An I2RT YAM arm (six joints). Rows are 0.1 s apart.
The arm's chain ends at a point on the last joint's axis. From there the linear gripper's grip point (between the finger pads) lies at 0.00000 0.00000 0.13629 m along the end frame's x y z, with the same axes.
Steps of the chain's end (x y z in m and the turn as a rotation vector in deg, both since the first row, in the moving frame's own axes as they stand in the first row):
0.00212, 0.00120, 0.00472, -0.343, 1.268, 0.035
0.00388, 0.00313, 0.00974, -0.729, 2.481, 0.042
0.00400, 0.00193, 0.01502, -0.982, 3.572, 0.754
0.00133, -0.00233, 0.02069, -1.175, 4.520, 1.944
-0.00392, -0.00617, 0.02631, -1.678, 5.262, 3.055
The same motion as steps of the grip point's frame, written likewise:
0.00514, 0.00202, 0.00468, -0.343, 1.268, 0.035
0.00978, 0.00487, 0.00960, -0.729, 2.481, 0.042
0.01248, 0.00432, 0.01474, -0.982, 3.572, 0.754
0.01202, 0.00064, 0.02024, -1.175, 4.520, 1.944
0.00847, -0.00185, 0.02568, -1.678, 5.262, 3.055

